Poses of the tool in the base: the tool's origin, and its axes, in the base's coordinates. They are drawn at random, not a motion.
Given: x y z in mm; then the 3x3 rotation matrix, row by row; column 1 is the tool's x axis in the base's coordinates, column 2 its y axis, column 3 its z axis. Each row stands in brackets.
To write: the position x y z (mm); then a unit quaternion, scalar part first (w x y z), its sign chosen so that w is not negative. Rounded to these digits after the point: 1 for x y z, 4 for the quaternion.
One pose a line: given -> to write
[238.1, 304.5, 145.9], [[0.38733, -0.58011, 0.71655], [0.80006, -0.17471, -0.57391], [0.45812, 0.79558, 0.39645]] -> 238.1, 304.5, 145.9, 0.6342, 0.5398, 0.1019, 0.5440
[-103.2, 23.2, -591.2], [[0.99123, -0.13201, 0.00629], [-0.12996, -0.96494, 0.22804], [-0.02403, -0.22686, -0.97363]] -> -103.2, 23.2, -591.2, 0.1147, -0.9912, 0.0661, 0.0045
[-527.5, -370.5, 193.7], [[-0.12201, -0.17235, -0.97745], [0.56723, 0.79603, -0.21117], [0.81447, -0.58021, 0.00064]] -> -527.5, -370.5, 193.7, 0.6470, -0.1426, -0.6924, 0.2858
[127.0, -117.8, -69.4], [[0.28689, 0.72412, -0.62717], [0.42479, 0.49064, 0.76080], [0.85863, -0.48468, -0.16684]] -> 127.0, -117.8, -69.4, 0.6346, -0.4907, -0.5854, -0.1179
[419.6, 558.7, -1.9], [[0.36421, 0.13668, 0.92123], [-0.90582, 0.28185, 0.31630], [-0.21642, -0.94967, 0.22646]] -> 419.6, 558.7, -1.9, 0.6842, -0.4626, 0.4157, -0.3809
